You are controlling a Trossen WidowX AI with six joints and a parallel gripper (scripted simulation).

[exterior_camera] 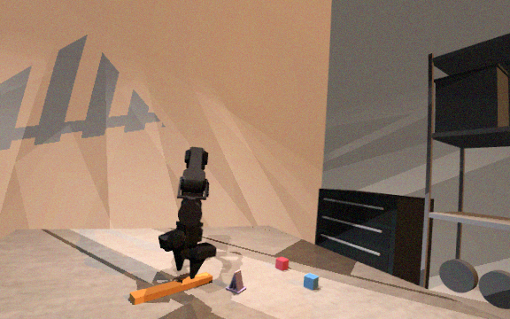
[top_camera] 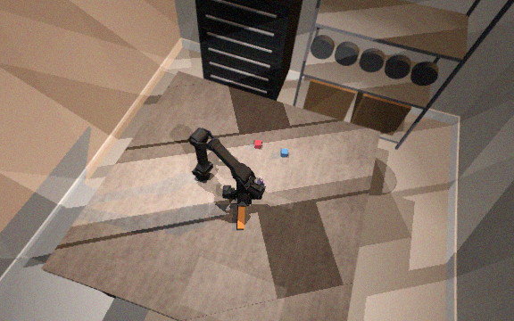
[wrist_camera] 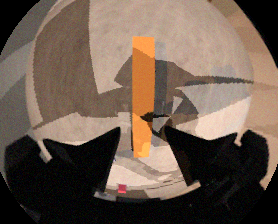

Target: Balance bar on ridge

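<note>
My gripper tip is 10 mm short of the bar, 30 mm to the left of it and 30 mm above it. From my gripper tip the other things lie so: blue cube (120 mm ahead, 360 mm to the left, 20 mm below); then red cube (40 mm behind, 360 mm to the left, 20 mm below).
</note>
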